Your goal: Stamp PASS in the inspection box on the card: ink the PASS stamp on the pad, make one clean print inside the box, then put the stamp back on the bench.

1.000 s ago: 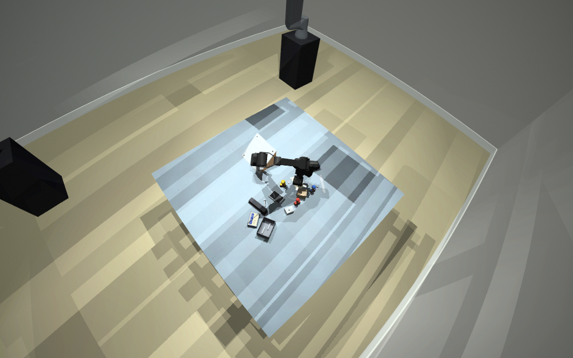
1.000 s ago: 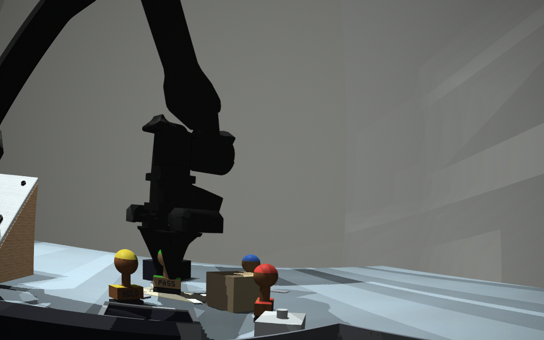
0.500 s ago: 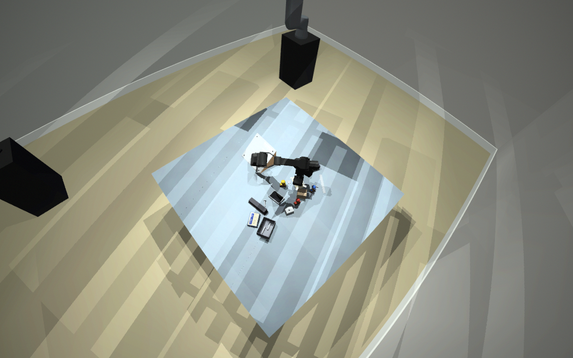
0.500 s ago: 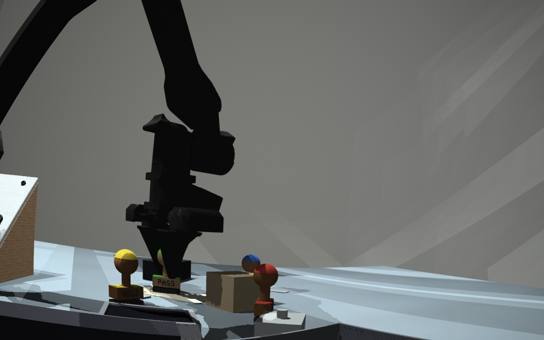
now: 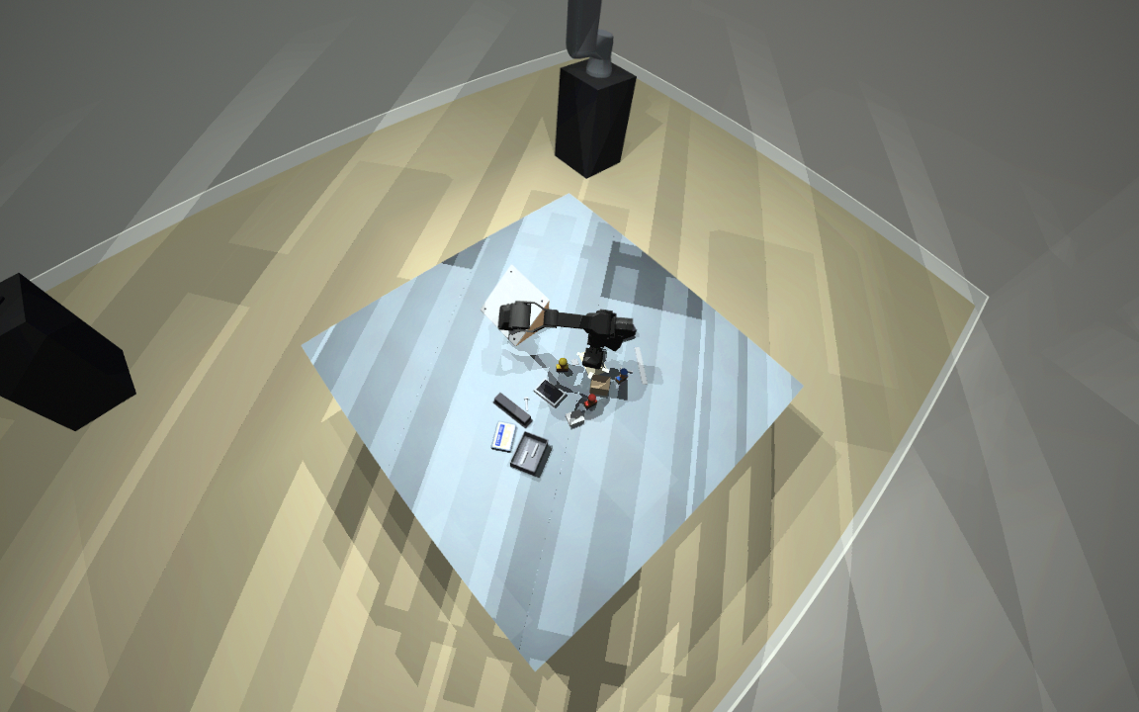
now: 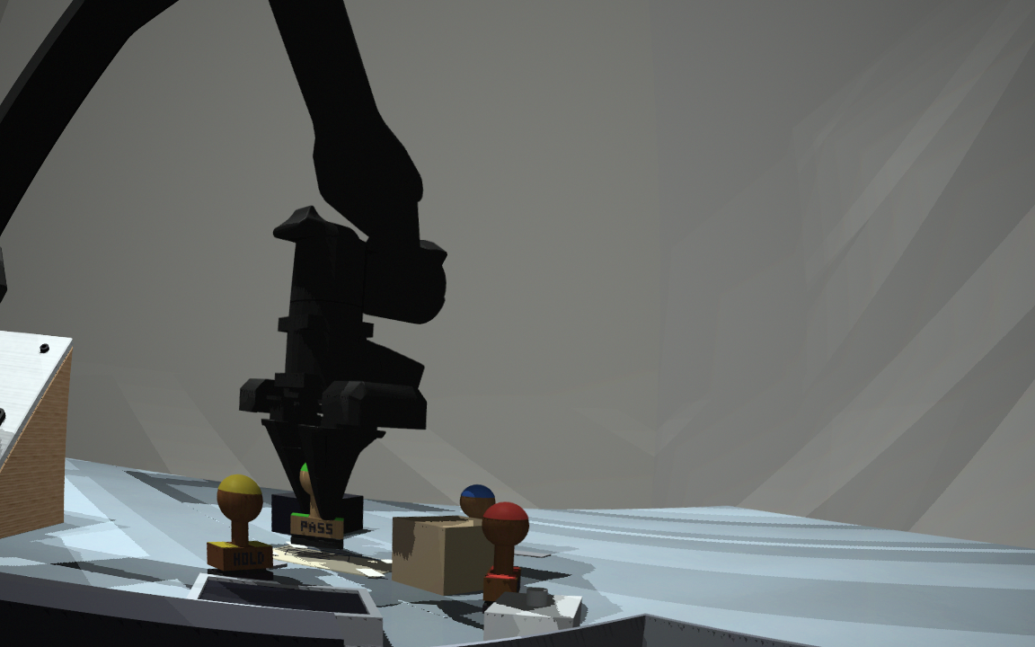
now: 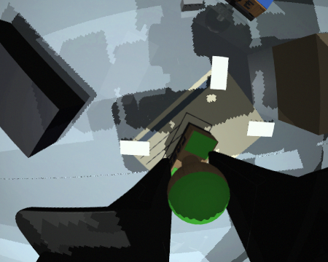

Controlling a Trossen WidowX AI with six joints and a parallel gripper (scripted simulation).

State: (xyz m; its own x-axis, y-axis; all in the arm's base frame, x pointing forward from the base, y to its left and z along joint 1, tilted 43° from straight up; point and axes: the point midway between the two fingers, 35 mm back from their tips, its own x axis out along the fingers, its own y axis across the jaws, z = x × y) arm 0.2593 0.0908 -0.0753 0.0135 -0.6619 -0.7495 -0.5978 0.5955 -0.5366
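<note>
My gripper tip is now 3 cm above the card, 1 cm to the left of it and 1 cm short of it. The rest, counted from my gripper tip: tan box 10 cm ahead, 6 cm to the right, 1 cm below; then yellow stamp 11 cm to the right, 4 cm behind, 1 cm below; then green-edged stamp right at my gripper tip.
</note>
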